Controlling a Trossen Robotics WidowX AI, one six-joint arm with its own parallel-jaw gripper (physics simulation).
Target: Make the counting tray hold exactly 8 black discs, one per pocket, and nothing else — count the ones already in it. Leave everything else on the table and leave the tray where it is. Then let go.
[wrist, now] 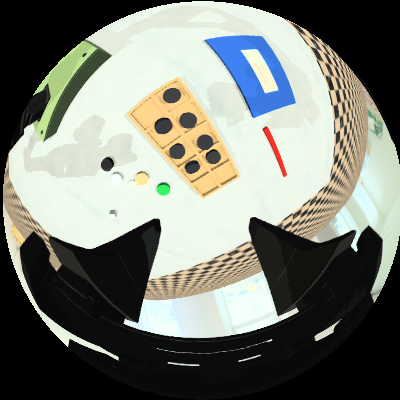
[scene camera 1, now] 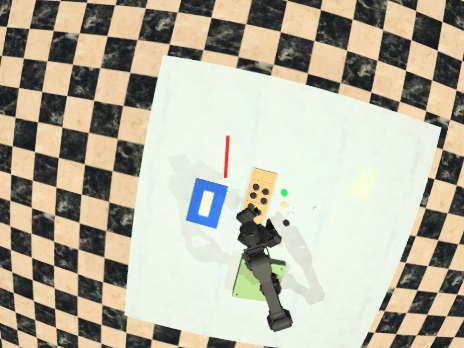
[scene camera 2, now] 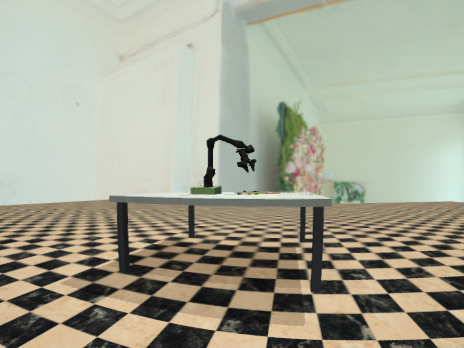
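The orange counting tray (scene camera 1: 265, 176) (wrist: 146, 115) lies flat, with several black discs in its pockets, one to each filled pocket. In the wrist view, its corner pocket toward the robot base, on the loose discs' side, is empty, and so are the pockets at its far end. The arm hides part of its near end in scene camera 1. A loose black disc (scene camera 1: 286, 223) (wrist: 107, 164) lies on the table beside the tray. My gripper (scene camera 1: 260, 223) (scene camera 2: 249, 170) (wrist: 205, 223) is open and empty, raised well above the table.
Beside the tray lie a green disc (scene camera 1: 284, 192) (wrist: 163, 189), a tan disc (scene camera 1: 284, 204) (wrist: 142, 178) and a white disc (wrist: 116, 178). Across the tray are a blue frame (scene camera 1: 192, 204) (wrist: 235, 70) and a red stick (scene camera 1: 227, 156) (wrist: 275, 151). A pale yellow sheet (scene camera 1: 363, 183) lies farther off.
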